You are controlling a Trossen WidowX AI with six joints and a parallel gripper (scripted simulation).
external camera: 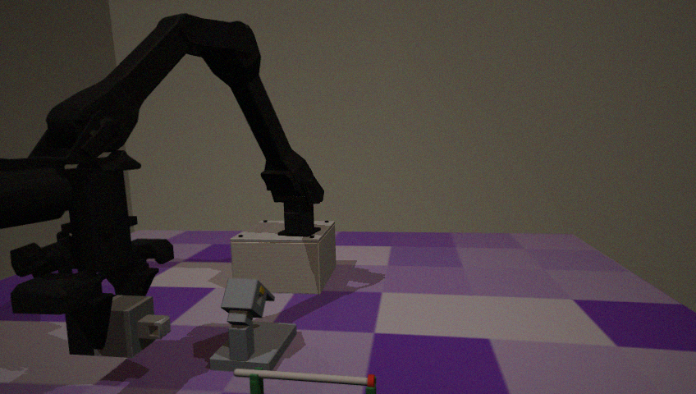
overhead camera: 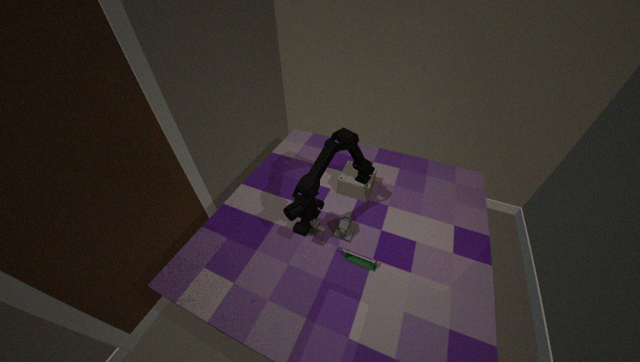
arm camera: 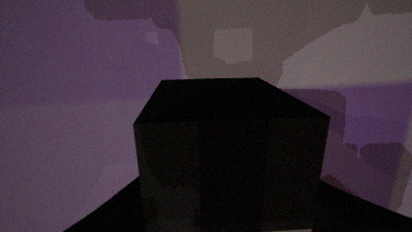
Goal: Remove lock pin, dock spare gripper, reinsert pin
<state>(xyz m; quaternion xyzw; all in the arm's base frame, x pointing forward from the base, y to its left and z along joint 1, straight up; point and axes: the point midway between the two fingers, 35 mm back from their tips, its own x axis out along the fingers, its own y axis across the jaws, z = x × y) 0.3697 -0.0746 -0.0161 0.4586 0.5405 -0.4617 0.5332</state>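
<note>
Right now the spare gripper is 1 cm to the left of my gripper tip and 2 cm above it. Round my gripper tip: grey mount 9 cm behind, 13 cm to the left; green rack 26 cm to the left, 3 cm below.
</note>
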